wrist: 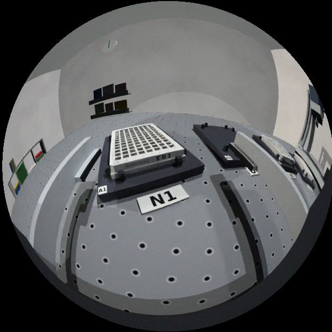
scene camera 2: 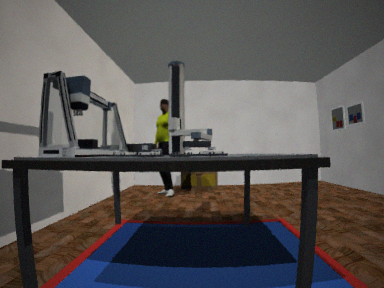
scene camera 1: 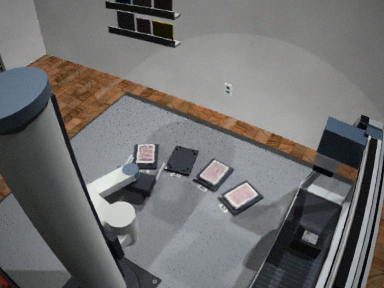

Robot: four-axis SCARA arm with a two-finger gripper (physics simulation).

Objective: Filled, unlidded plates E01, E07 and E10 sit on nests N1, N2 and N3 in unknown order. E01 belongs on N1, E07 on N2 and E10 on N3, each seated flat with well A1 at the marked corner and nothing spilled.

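Places are measured from the arm's base along level axes (x ahead, y left, z up), in metres.
Where they show: gripper, between the fingertips: (scene camera 2: pixel 202 148) (scene camera 1: pixel 147 160).
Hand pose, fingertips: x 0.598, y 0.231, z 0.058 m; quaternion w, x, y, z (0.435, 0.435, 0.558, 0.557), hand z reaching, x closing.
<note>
Each offset is from my fingertips to the top centre of the thing.
The plate marked E01 {dx +0.045, dy +0.051, dz -0.019 m} (scene camera 1: pixel 146 154) (wrist: pixel 145 142) lies on nest N1 (wrist: pixel 150 186), and looks level. The nest's A1 tag is at its near left corner in the wrist view; the plate's own A1 mark is not readable. My gripper (scene camera 1: pixel 145 167) (wrist: pixel 167 137) is open and empty, low at the near side of N1, its fingers spread wide and skewed to the plate. Two more plates with pink wells, one plate {dx +0.116, dy -0.292, dz -0.019 m} (scene camera 1: pixel 214 172) (wrist: pixel 276 149) and another plate {dx +0.059, dy -0.460, dz -0.019 m} (scene camera 1: pixel 242 194) at the right, sit on dark nests. Their names and nest tags are too blurred to read.
A dark nest without a plate {dx +0.117, dy -0.117, dz -0.023 m} (scene camera 1: pixel 182 160) (wrist: pixel 215 140) stands just right of N1, close to the right finger. A gantry machine (scene camera 1: pixel 343 142) (scene camera 2: pixel 59 115) with a dark deck stands at the table's right side in scene camera 1. A person (scene camera 2: pixel 162 130) stands behind the table.
</note>
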